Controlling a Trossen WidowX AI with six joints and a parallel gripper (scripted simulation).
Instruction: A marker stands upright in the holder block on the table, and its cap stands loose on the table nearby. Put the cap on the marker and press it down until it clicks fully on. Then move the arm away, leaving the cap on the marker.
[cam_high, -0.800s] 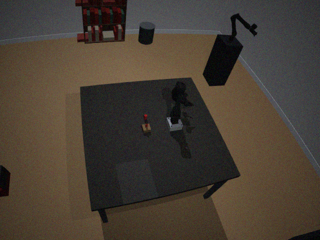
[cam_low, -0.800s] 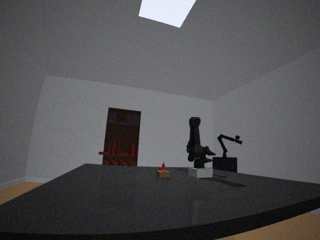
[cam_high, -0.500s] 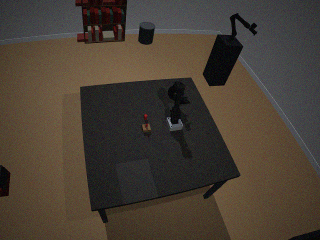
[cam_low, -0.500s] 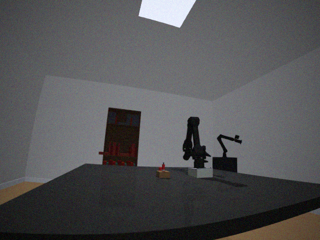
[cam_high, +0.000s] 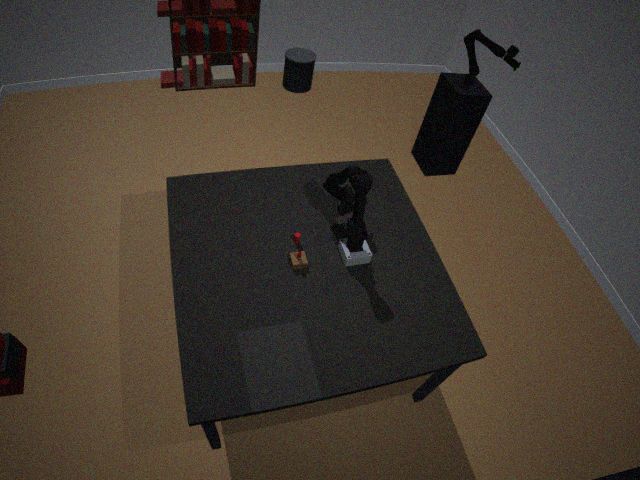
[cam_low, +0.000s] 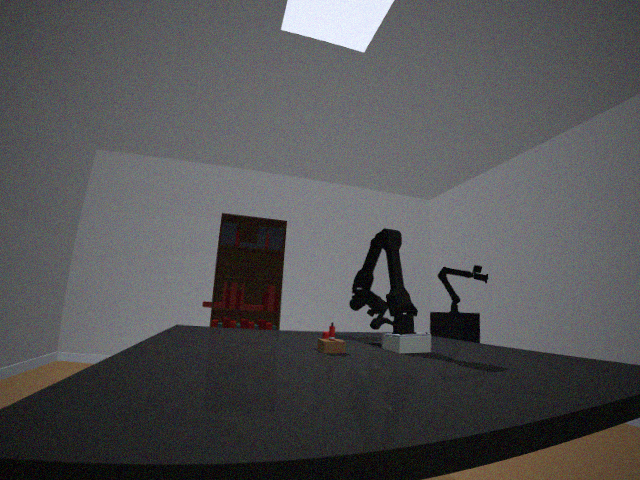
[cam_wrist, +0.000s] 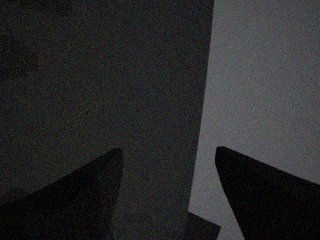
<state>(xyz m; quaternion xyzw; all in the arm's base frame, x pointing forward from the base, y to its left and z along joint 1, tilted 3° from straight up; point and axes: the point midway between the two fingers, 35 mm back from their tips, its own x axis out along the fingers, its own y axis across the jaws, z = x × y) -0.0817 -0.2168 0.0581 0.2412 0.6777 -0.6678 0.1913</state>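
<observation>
My gripper tip is 36 cm short of the red cap, 10 cm to the right of it and 7 cm above it. Also, from my gripper tip: holder block: 38 cm ahead, 23 cm to the left, 7 cm below.
</observation>
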